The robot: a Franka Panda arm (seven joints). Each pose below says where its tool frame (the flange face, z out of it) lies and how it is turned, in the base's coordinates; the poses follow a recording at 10 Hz.
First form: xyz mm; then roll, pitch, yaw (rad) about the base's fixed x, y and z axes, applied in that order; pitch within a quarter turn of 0, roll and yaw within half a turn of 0.
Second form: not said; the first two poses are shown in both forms.
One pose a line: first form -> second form
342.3 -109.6 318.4 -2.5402 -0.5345 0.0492 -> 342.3 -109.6 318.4 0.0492 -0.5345 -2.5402
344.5 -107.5 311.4 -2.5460 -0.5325 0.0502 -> 344.5 -107.5 311.4 0.0502 -0.5325 -2.5460
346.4 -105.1 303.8 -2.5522 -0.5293 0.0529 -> 346.4 -105.1 303.8 0.0529 -0.5293 -2.5522
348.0 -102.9 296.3 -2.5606 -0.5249 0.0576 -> 348.0 -102.9 296.3 0.0576 -0.5249 -2.5606
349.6 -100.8 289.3 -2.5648 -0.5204 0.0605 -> 349.6 -100.8 289.3 0.0605 -0.5204 -2.5648
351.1 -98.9 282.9 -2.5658 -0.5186 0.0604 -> 351.1 -98.9 282.9 0.0604 -0.5186 -2.5658
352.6 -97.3 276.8 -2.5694 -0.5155 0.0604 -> 352.6 -97.3 276.8 0.0604 -0.5155 -2.5694
